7 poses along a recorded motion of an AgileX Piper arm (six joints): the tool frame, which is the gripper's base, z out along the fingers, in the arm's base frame.
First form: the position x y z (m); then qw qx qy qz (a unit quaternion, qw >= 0).
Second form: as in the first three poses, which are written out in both.
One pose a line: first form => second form
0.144, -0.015, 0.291, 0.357, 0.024, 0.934, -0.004 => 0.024, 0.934, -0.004, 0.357, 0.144, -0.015, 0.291
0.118, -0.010, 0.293, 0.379, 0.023, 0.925, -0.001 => 0.023, 0.925, -0.001, 0.379, 0.118, -0.010, 0.293
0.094, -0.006, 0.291, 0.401, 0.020, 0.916, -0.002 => 0.020, 0.916, -0.002, 0.401, 0.094, -0.006, 0.291
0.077, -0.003, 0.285, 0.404, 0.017, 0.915, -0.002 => 0.017, 0.915, -0.002, 0.404, 0.077, -0.003, 0.285
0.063, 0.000, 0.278, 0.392, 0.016, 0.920, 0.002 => 0.016, 0.920, 0.002, 0.392, 0.063, 0.000, 0.278
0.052, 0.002, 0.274, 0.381, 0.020, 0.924, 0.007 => 0.020, 0.924, 0.007, 0.381, 0.052, 0.002, 0.274
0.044, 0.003, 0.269, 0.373, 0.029, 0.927, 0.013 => 0.029, 0.927, 0.013, 0.373, 0.044, 0.003, 0.269
